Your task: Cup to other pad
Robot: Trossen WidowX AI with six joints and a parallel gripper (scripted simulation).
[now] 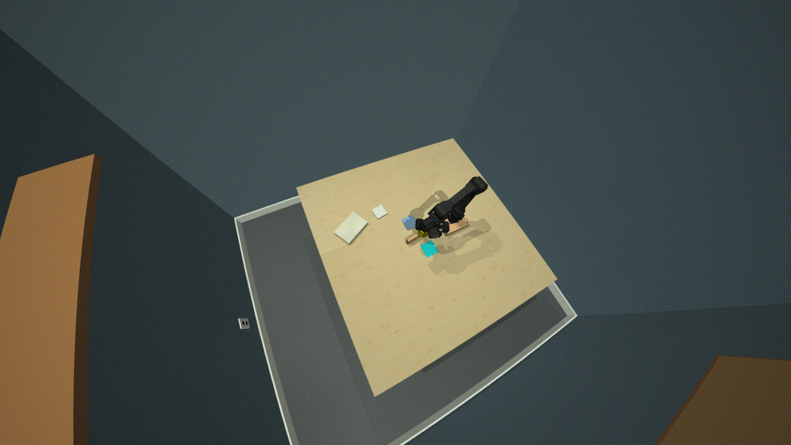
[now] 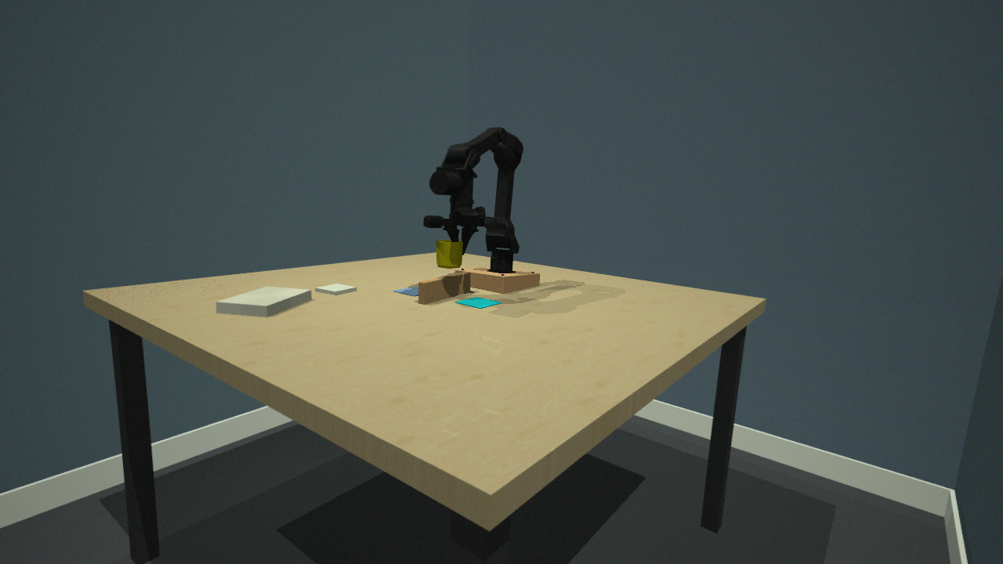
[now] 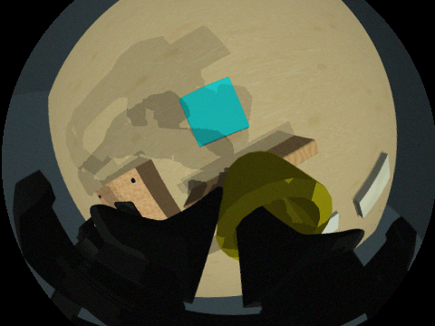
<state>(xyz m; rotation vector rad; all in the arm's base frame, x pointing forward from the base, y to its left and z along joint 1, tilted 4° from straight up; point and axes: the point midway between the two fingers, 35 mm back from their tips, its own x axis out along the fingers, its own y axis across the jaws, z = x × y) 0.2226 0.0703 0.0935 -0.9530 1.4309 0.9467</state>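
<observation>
The wooden bar lies 20 mm ahead of my gripper tip, 30 mm to the right of it and 100 mm below it. Round my gripper tip: yellow cup 20 mm ahead, 10 mm to the right; then small white tile 230 mm ahead, 250 mm to the right, 110 mm below; then light blue pad 50 mm ahead, 130 mm to the right, 130 mm below.
</observation>
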